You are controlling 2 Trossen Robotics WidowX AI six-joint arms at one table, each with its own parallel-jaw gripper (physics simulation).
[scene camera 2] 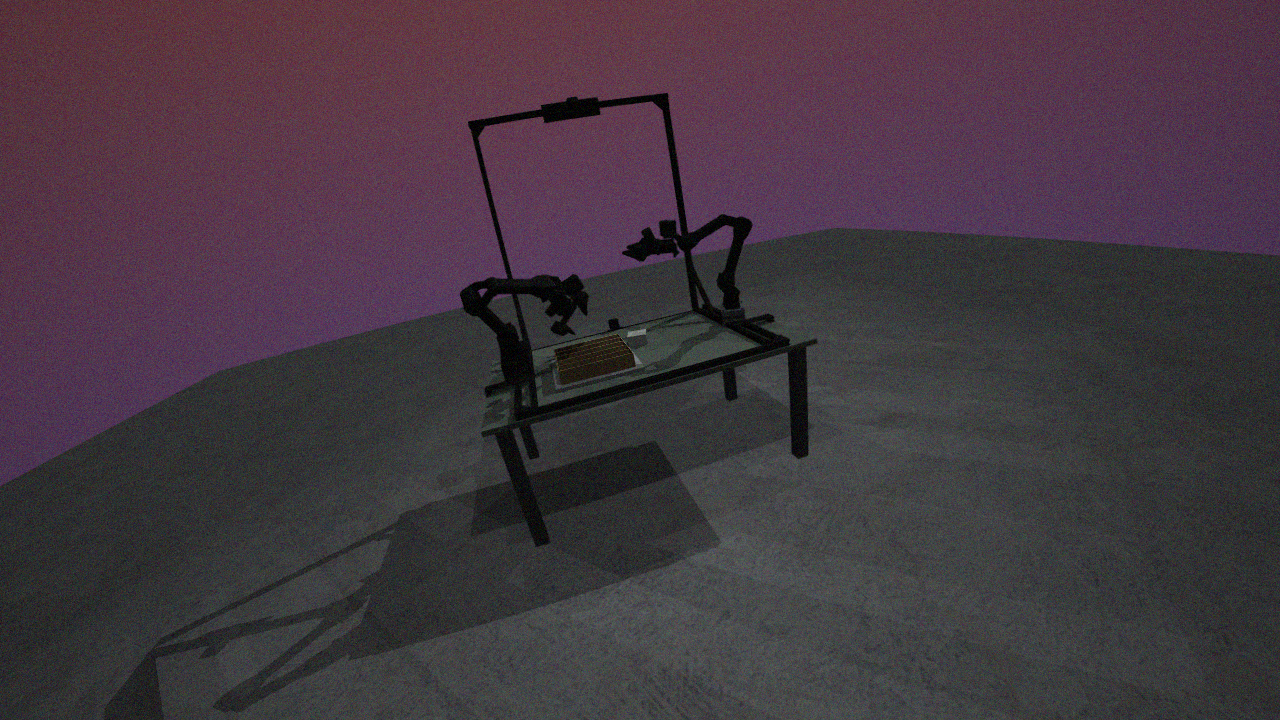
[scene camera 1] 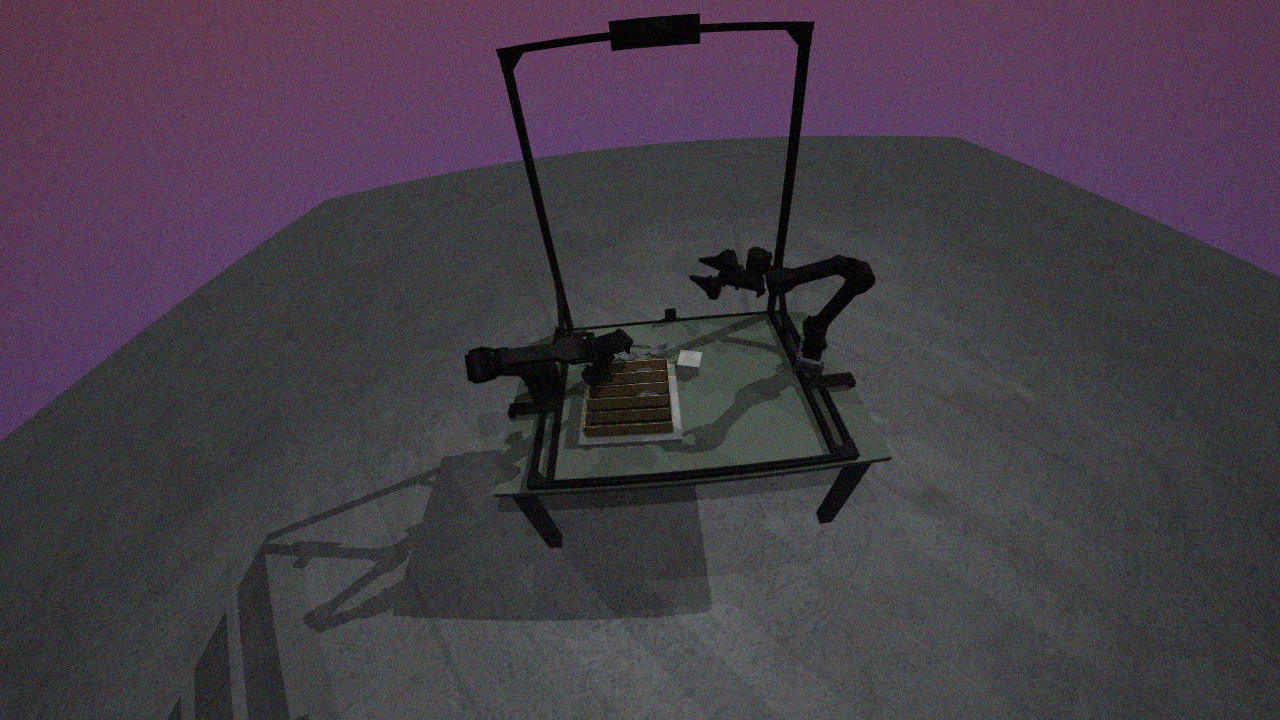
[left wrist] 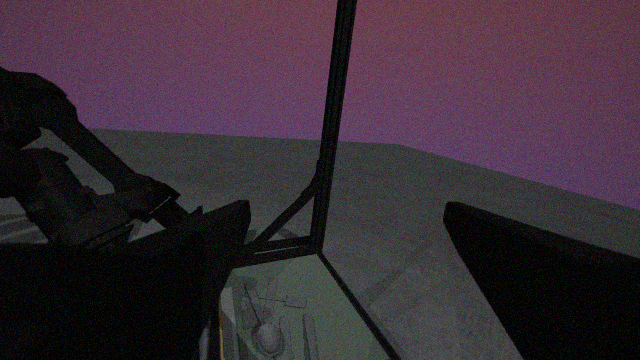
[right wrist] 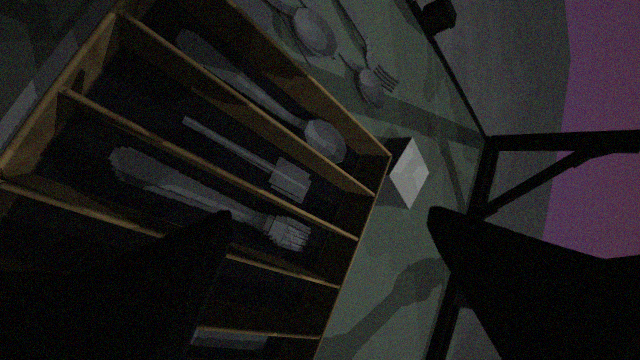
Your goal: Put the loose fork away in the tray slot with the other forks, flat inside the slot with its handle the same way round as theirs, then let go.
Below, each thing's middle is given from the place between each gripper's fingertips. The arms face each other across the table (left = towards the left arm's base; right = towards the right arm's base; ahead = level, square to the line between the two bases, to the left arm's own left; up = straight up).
Labels:
Right now the wooden cutlery tray (scene camera 1: 655,411) is 36 cm below my left hand, 25 cm to the right of it and 17 cm ahead of it.
I see my right gripper 14 cm above the wooden cutlery tray, 2 cm short of it and 1 cm to the right of it.

